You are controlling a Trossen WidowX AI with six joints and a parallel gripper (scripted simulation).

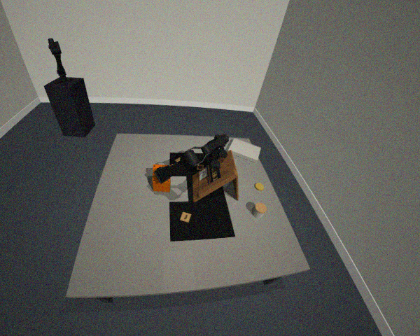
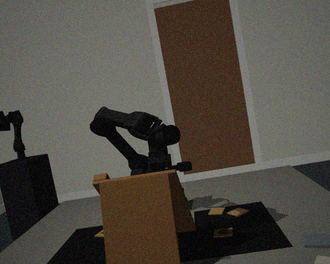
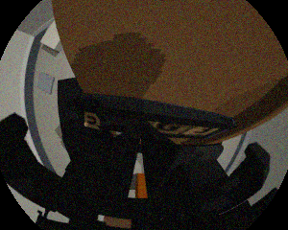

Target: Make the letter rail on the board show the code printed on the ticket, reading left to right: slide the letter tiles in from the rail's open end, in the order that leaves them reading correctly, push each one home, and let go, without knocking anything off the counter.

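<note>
My gripper tip is 6 cm past the white ticket and 8 cm above it. Also, from my gripper tip: yellow disc (39 cm ahead, 16 cm below); black mat (13 cm behind, 7 cm to the right, 17 cm below); grey-blue card (3 cm ahead, 45 cm to the left, 16 cm below).
</note>
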